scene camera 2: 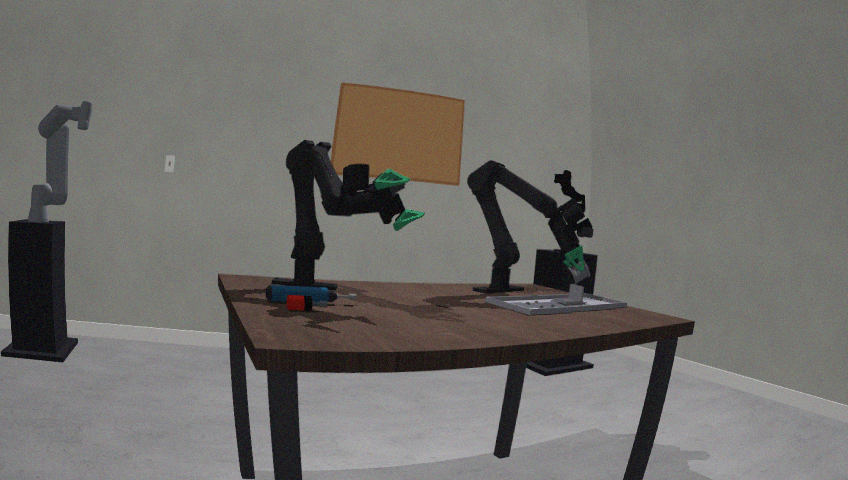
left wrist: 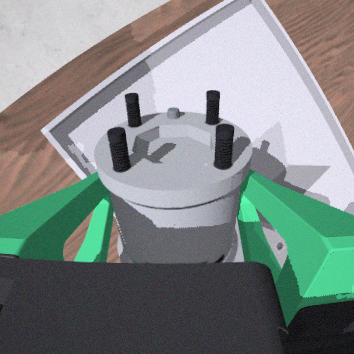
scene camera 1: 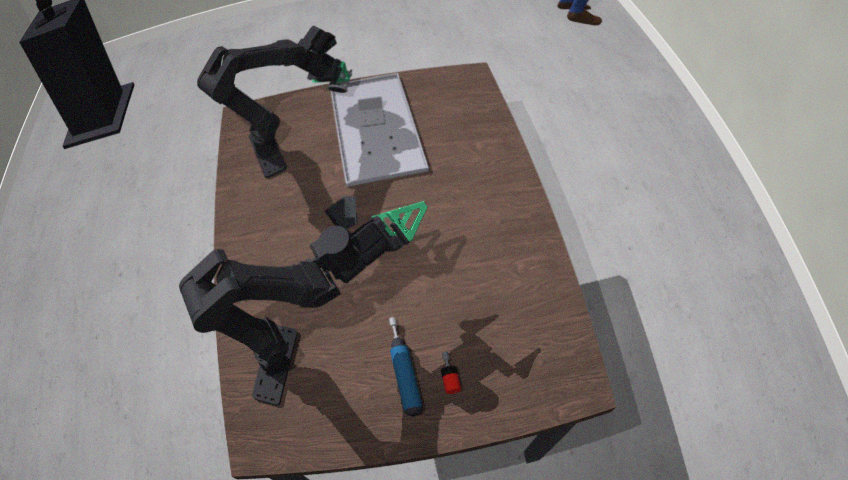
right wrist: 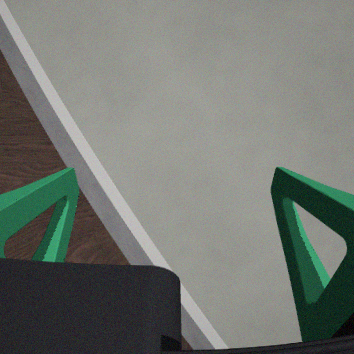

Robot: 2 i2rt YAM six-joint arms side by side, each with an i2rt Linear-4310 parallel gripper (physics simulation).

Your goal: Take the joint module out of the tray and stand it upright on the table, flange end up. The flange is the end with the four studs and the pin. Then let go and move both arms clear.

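Places are measured from the left arm's base along level axes (x ahead, y left, z up), in millimetres.
Where they show: left gripper, between the fingertips: (scene camera 2: 581, 273) (left wrist: 174, 176) (scene camera 1: 341, 79); right gripper, between the fingertips: (scene camera 2: 416, 197) (scene camera 1: 417, 206) (right wrist: 174, 178); left arm's base, origin of its link: (scene camera 2: 499, 290) (scene camera 1: 267, 152); right arm's base, origin of its link: (scene camera 2: 303, 285) (scene camera 1: 275, 365).
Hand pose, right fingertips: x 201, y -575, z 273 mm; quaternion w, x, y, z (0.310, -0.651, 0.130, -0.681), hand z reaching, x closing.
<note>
Each offset is from my right fingertips to the top centre of the thing. "spot": to the spot under its first point. Level surfaces: height alone.
The grey joint module @(80 mm ahead, 657 mm left, 134 mm down) (scene camera 1: 338, 88) (scene camera 2: 579, 273) (left wrist: 175, 200) is held tilted in the air at the tray's far-left corner in scene camera 1. Its flange, with four black studs and a small pin, shows at the upper side in the left wrist view. My left gripper (scene camera 1: 343, 74) (scene camera 2: 575, 261) (left wrist: 174, 176) is shut on the module's body. The module's lower end is hidden there. The white tray @(118 mm ahead, 503 mm left, 257 mm down) (scene camera 1: 386, 179) (scene camera 2: 577, 308) (left wrist: 210, 55) lies beneath. My right gripper (scene camera 1: 413, 220) (scene camera 2: 415, 196) (right wrist: 174, 178) is open and empty, raised above the table's middle.
A grey bracket (scene camera 1: 370, 104) (scene camera 2: 575, 294) stands in the tray, with several small dark spots on the tray floor. A blue screwdriver-like tool @(spot: 148 mm back, 221 mm right, 232 mm down) (scene camera 1: 406, 374) (scene camera 2: 300, 293) and a red-and-black tool @(61 mm back, 252 mm right, 239 mm down) (scene camera 1: 452, 381) (scene camera 2: 295, 302) lie on the wooden table @(273 mm down) (scene camera 1: 505, 208) (scene camera 2: 416, 339), near the right arm's base.
</note>
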